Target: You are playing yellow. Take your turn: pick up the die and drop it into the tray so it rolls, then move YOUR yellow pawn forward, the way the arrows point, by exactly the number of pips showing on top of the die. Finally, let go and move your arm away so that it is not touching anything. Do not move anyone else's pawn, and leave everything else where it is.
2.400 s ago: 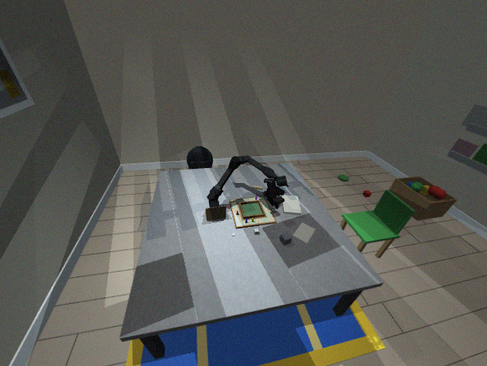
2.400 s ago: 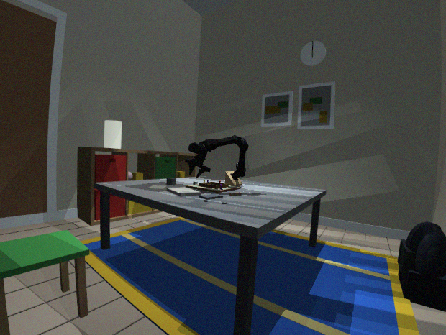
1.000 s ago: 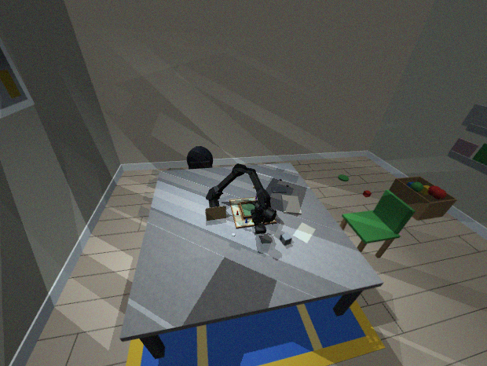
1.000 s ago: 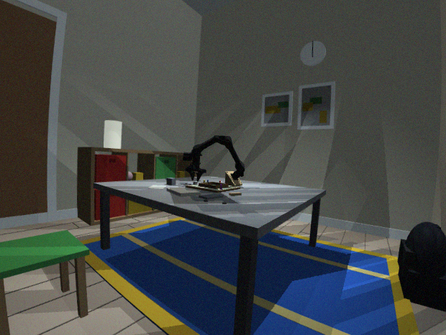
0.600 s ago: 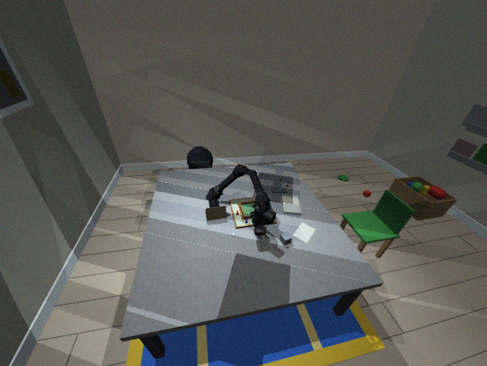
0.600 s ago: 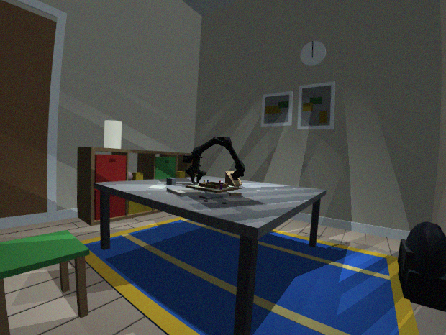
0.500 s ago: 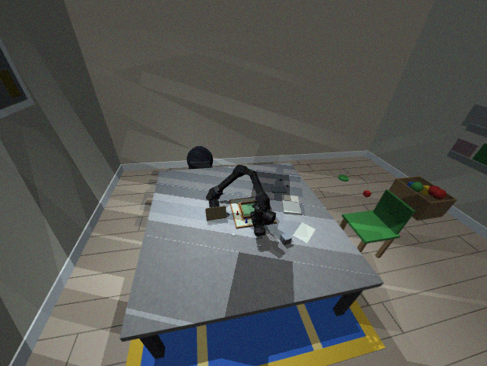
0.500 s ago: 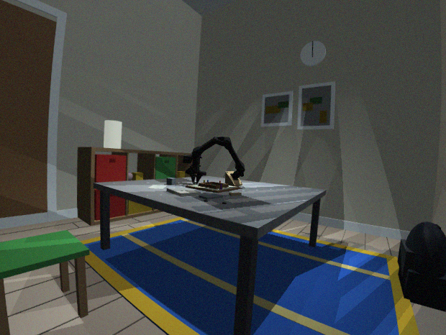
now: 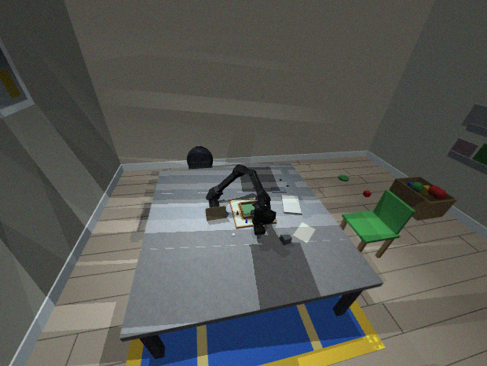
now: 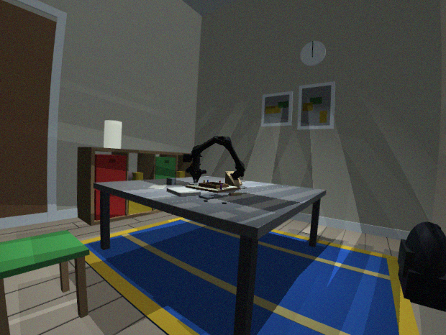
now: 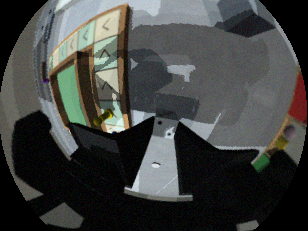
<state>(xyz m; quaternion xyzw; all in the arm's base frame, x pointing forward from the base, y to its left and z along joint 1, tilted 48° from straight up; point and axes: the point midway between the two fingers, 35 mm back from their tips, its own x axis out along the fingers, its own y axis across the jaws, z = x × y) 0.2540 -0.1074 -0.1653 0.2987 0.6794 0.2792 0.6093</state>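
My gripper tip is 9 cm to the right of the yellow pawn and 1 cm below it. Also, from my gripper tip: grey tile (42 cm to the left, 30 cm ahead, 2 cm below); then green tray (20 cm to the left, 1 cm below, 1 cm ahead); then grey cube (17 cm ahead, 10 cm to the right).
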